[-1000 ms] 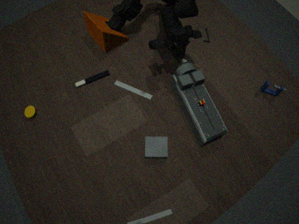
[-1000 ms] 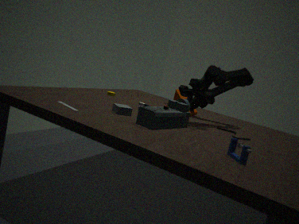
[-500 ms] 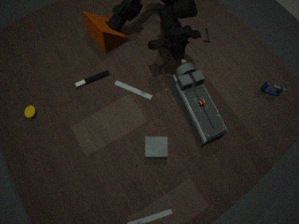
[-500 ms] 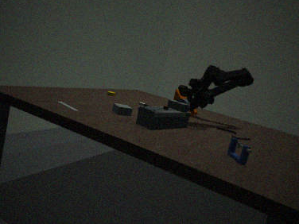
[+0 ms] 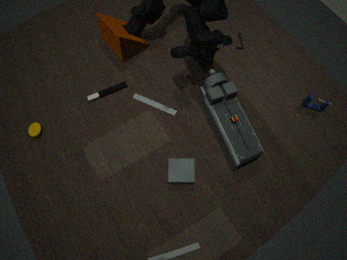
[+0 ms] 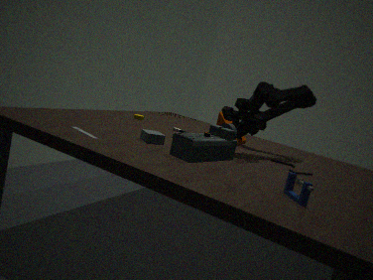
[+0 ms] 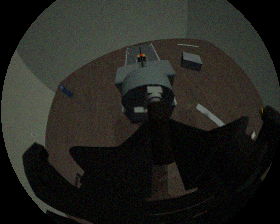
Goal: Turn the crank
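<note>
Right now my gripper tip is 170 mm short of the red pointer, 20 mm to the left of it and 10 mm above it. Also, from my gripper tip: grey block: 220 mm to the right, 200 mm ahead, 80 mm below; yellow disc: 570 mm to the right, 150 mm behind, 80 mm below; black-and-white marker: 300 mm to the right, 150 mm behind, 90 mm below.
</note>
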